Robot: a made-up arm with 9 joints.
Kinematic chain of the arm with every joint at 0, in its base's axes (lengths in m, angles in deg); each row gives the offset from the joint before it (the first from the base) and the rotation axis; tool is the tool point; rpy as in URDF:
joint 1: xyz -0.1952 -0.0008 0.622 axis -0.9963 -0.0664 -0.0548
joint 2: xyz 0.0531 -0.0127 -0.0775 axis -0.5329 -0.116 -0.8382
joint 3: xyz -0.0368 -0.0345 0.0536 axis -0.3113 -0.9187 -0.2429
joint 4: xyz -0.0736 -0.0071 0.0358 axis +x
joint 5: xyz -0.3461 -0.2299 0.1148 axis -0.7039 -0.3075 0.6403
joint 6: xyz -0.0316 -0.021 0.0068 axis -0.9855 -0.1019 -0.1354
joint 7: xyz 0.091 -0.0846 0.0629 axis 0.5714 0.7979 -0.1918
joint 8: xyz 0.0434 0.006 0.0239 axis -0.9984 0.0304 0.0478
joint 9: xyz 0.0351 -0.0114 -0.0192 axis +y
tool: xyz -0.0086 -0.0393 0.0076 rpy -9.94 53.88 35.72
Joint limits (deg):
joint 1: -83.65..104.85
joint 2: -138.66..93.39
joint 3: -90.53..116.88
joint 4: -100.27..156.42
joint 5: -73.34..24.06
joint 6: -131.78..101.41
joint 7: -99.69..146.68
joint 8: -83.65..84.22
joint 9: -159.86..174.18
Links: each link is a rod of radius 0.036 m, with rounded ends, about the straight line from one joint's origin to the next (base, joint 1, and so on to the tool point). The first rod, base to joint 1, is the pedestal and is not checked.
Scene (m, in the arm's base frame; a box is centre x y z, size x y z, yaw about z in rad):
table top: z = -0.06
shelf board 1: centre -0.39 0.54 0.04 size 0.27 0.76 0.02 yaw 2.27
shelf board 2: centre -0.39 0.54 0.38 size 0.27 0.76 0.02 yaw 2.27
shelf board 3: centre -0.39 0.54 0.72 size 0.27 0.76 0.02 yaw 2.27
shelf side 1: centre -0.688 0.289 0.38 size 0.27 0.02 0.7 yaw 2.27
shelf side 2: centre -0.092 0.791 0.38 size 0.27 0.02 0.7 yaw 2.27
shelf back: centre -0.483 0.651 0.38 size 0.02 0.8 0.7 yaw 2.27
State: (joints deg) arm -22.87 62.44 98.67 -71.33 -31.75 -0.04 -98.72 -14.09 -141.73
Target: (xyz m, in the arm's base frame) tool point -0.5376 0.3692 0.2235
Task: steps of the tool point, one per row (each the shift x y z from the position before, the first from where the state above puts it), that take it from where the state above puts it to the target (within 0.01 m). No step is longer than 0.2 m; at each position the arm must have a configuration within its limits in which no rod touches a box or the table.
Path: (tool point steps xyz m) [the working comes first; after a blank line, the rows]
Joints at the target: -19.99 52.05 91.22 -49.97 -49.11 -10.33 -94.18 -9.28 -141.33
Straight joint move there: clear.

1: -0.1535 0.0165 0.0402
2: -0.1445 -0.0463 0.0407

